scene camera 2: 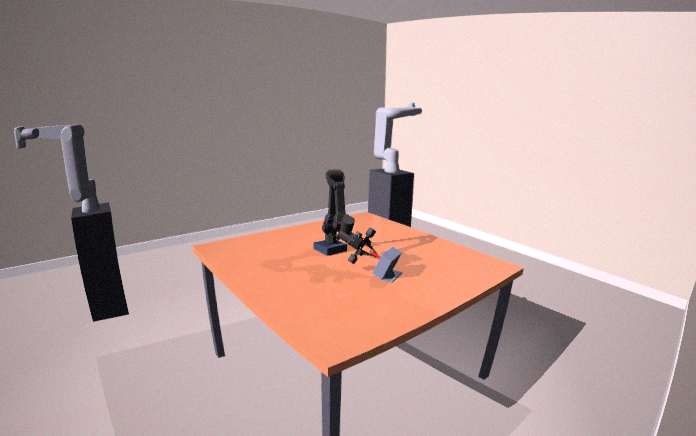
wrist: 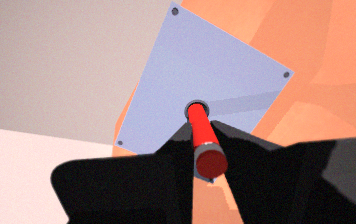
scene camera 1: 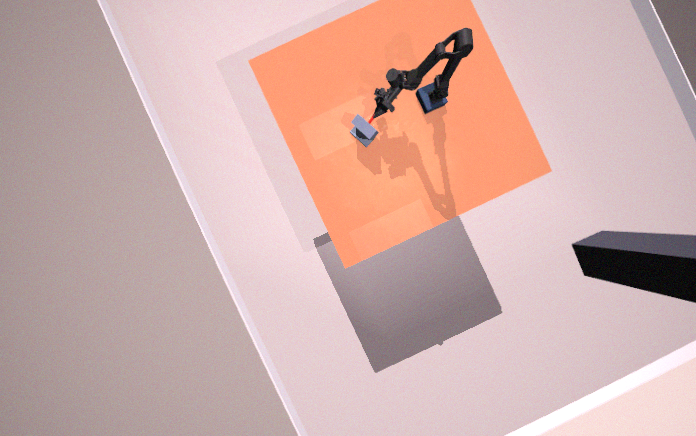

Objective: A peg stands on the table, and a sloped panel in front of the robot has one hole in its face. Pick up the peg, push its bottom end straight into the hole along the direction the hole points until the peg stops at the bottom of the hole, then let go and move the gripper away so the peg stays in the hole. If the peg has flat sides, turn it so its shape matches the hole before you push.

Labels:
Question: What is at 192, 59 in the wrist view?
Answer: A sloped panel.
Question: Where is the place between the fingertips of my gripper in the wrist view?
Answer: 200, 127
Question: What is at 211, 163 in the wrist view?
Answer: A red peg.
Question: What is my gripper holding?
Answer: A red peg.

